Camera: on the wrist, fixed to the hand. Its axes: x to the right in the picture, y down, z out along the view.
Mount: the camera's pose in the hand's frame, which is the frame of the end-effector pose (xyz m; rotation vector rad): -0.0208 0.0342 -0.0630 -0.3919 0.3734 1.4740
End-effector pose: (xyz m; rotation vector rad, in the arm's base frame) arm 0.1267 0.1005 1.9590 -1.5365 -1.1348 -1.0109
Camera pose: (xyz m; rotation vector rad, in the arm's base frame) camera 0.1499 0.0308 1.9456 -1.7920 0.5636 -0.3904
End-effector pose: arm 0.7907 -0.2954 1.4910 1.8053 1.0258 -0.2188
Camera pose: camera 0.7842 -0.2591 1.5559 1.8010 -0.2323 1.1490
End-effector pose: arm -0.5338 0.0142 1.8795 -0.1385 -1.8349 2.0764
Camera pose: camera -0.5020 0.0634 1.8333 1.6864 1.4272 -1.4058
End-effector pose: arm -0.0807 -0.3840 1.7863 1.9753 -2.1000 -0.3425
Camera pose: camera -0.0910 -0.3617 1.8568 -0.0001 -2.3144 -0.0433
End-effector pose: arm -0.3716 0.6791 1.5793 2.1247 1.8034 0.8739
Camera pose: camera -0.3806 0.6387 1.6414 -2.5177 0.2362 -1.5219
